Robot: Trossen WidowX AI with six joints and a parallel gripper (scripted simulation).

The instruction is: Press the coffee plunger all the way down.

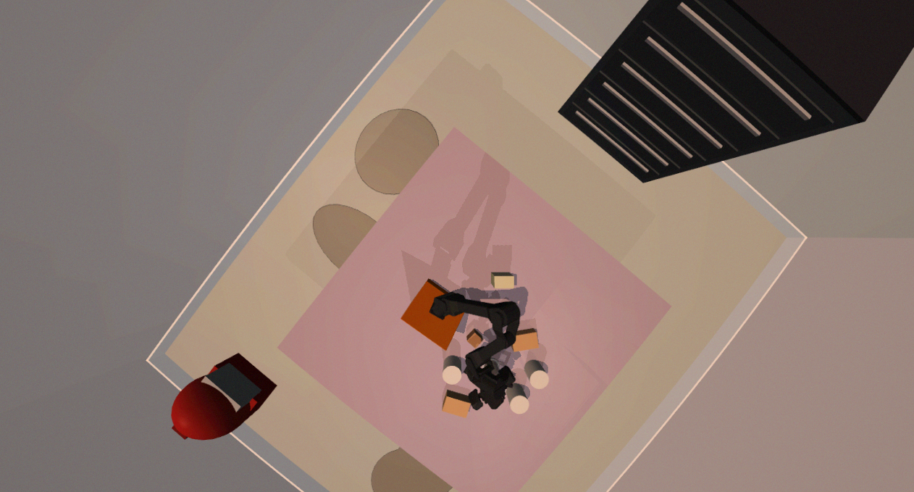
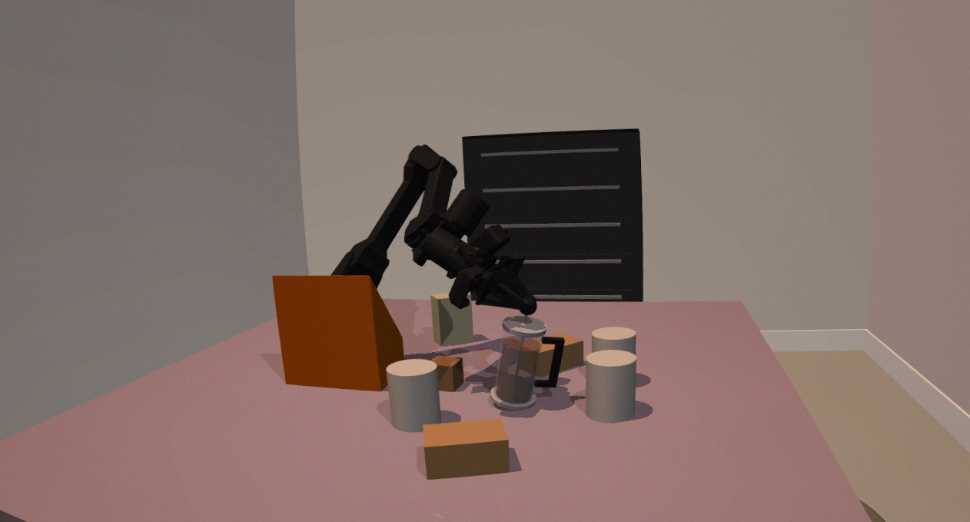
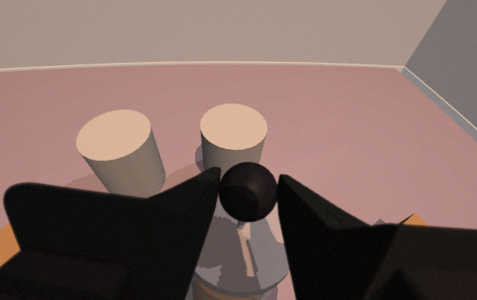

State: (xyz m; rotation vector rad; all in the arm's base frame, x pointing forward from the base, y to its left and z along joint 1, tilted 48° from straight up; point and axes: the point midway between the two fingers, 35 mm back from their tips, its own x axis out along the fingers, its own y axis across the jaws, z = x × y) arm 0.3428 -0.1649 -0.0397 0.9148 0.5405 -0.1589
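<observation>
Now: gripper tip 1 cm past the glass coffee press, 2 cm to the right of it and 9 cm above it.
</observation>
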